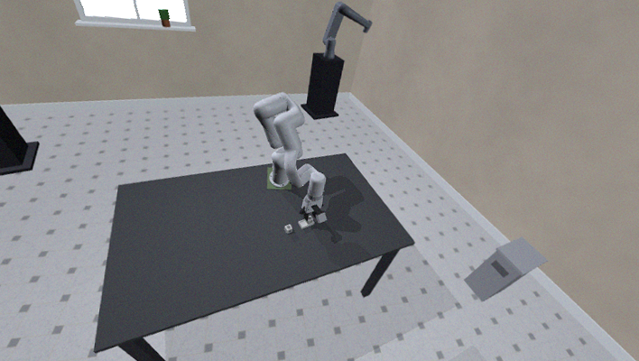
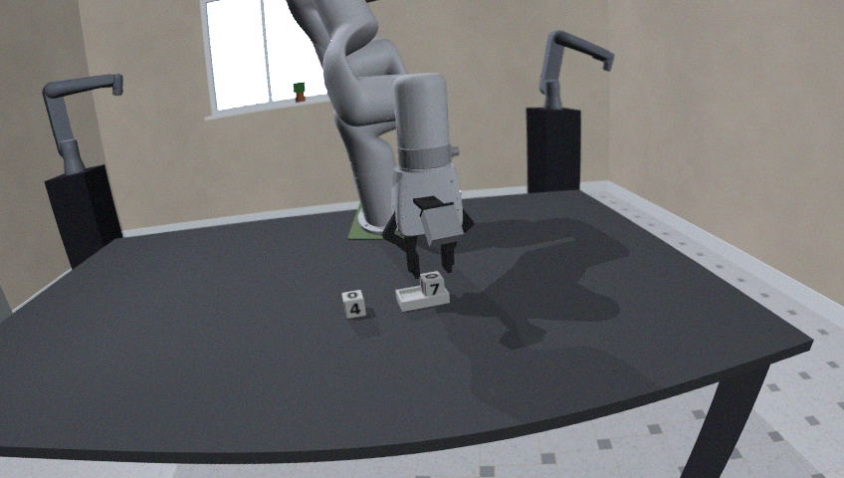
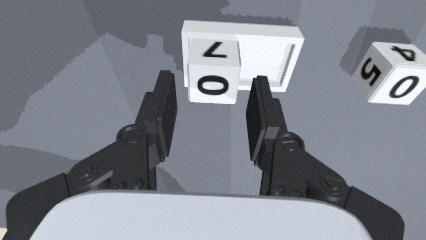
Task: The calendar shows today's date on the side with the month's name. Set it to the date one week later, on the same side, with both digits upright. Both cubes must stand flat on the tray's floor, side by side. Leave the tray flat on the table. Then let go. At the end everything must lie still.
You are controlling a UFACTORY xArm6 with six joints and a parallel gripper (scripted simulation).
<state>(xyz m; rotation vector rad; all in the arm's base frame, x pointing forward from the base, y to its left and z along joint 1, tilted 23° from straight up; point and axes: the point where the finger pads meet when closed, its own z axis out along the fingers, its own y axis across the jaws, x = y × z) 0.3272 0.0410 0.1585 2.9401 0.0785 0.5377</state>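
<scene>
Now: the white calendar tray 6 cm below my hand and 2 cm to the right of it.
</scene>
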